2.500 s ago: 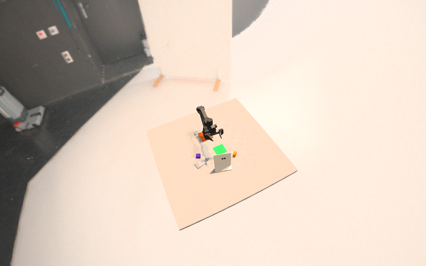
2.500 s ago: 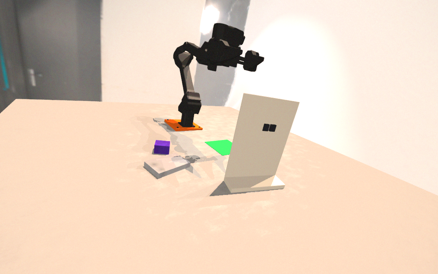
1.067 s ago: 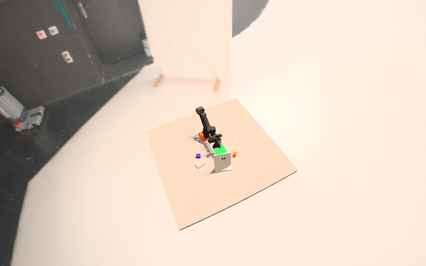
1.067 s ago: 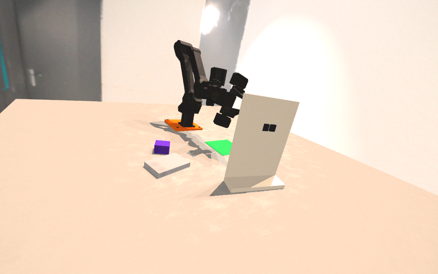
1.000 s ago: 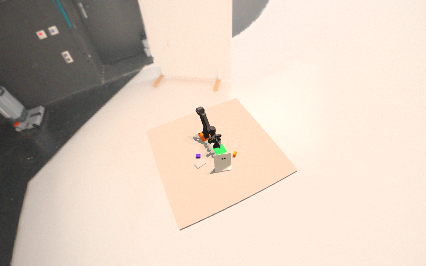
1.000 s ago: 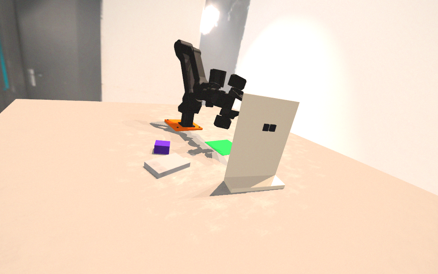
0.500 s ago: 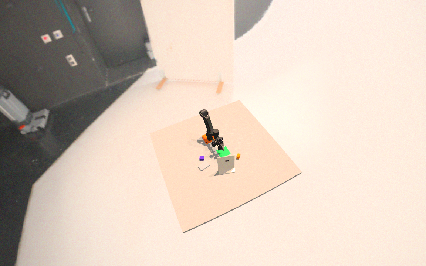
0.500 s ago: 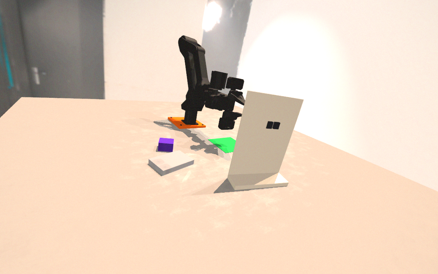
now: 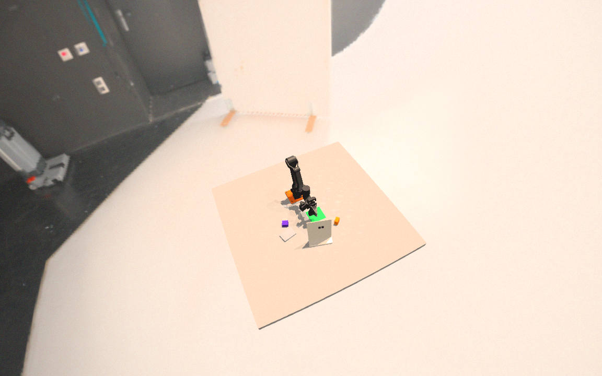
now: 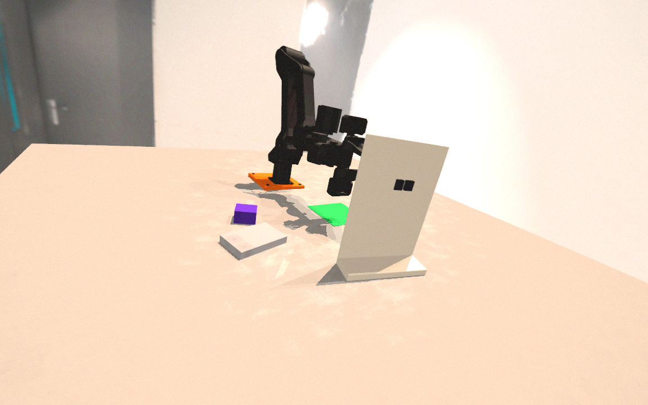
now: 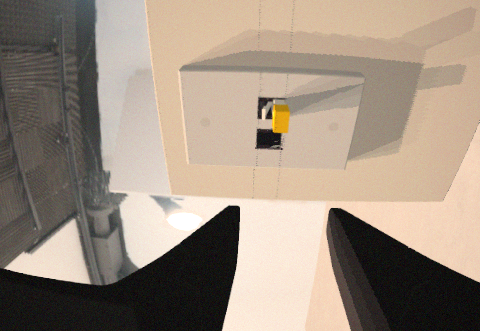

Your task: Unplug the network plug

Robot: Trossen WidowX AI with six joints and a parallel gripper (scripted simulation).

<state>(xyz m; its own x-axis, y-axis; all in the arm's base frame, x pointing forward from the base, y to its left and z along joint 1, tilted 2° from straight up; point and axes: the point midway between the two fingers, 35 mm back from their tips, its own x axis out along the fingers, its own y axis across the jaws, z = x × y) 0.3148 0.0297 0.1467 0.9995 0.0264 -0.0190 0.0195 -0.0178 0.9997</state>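
The network plug is 9 cm ahead of my gripper tip and 2 cm to the right of it. The rest, counted from my gripper tip: orange cube: 2 cm ahead, 15 cm to the left, 14 cm below; green marked square: 11 cm behind, 3 cm to the left, 16 cm below; upright panel: 11 cm ahead, 2 cm to the right, 5 cm below.
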